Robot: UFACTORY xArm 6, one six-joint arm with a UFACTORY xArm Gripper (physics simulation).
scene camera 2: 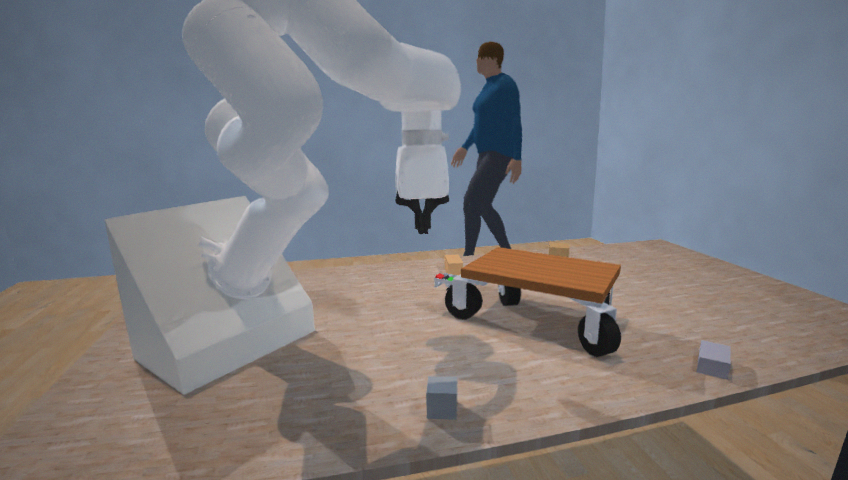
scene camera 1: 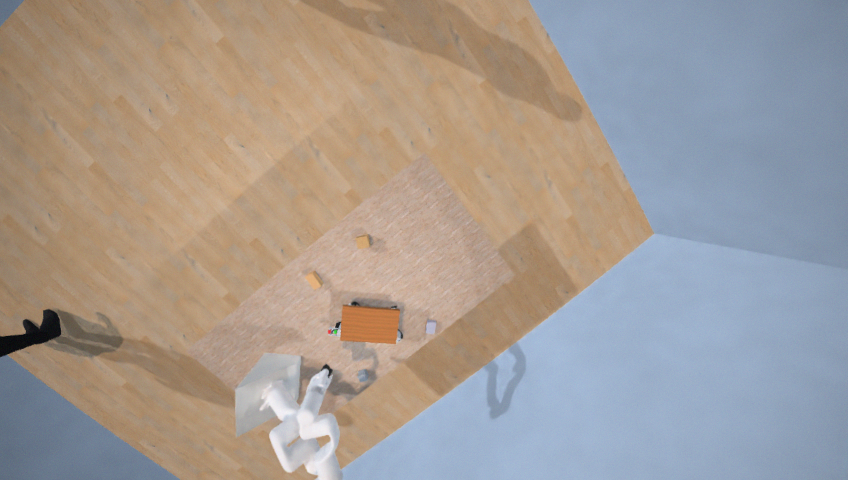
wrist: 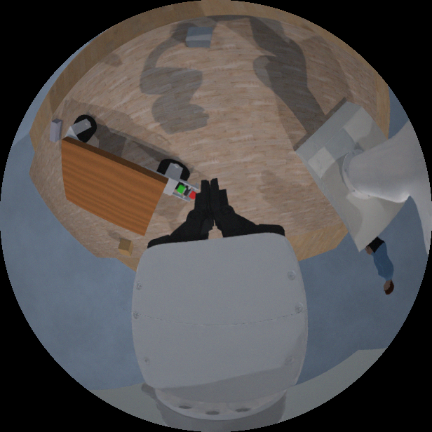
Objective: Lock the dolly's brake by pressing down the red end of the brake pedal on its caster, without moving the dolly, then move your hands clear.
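Frame: origin at the arm's base, x right, y ahead, z up, level; centimetres.
Seen in the pictures: gripper, between the fingertips: [scene camera 2: 422, 232] [scene camera 1: 326, 366]; arm's base, origin of its link: [scene camera 2: 239, 271] [scene camera 1: 273, 390].
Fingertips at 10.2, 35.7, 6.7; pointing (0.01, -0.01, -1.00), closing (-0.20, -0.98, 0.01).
Note:
Pixels of each thing's top centre, then the offset from my fingertips to it, as dx, dy, dz. "pt": a spot on its surface instead.
- dolly, a spot on its surface: [scene camera 2: 541, 272] pt +7.6, +23.9, -9.4
- pedal's red end, a spot on its surface: [scene camera 2: 439, 276] [scene camera 1: 329, 332] pt -8.3, +7.2, -13.0
- grey block, centre of its top: [scene camera 2: 442, 384] [scene camera 1: 362, 378] +26.2, -7.4, -17.4
- pale block, centre of its top: [scene camera 2: 715, 351] [scene camera 1: 431, 328] +35.5, +43.2, -18.8
The dolly [scene camera 1: 370, 324] [scene camera 2: 541, 272] [wrist: 112, 185] has a brown wooden deck on black-wheeled casters and stands on the wood-patterned platform. The brake pedal sticks out from the caster at its corner nearest the robot's side. The pedal's red end [scene camera 1: 330, 331] [scene camera 2: 439, 276] [wrist: 193, 195] is outermost, and its green end [scene camera 1: 335, 332] [scene camera 2: 450, 278] [wrist: 181, 189] is nearer the deck. My gripper [scene camera 1: 327, 369] [scene camera 2: 423, 231] [wrist: 211, 189] is shut and empty, pointing down. It hangs well above the pedal's height and apart from the dolly. In the wrist view the fingertips appear just right of the red end.
A grey block [scene camera 1: 363, 375] [scene camera 2: 442, 398] [wrist: 199, 37] and a pale block [scene camera 1: 430, 327] [scene camera 2: 714, 359] [wrist: 56, 130] lie near the platform's edge. Two tan blocks [scene camera 1: 363, 241] [scene camera 1: 314, 280] lie beyond the dolly. The arm's slanted base [scene camera 2: 220, 339] [wrist: 325, 160] stands beside it. A person [scene camera 2: 498, 130] is behind.

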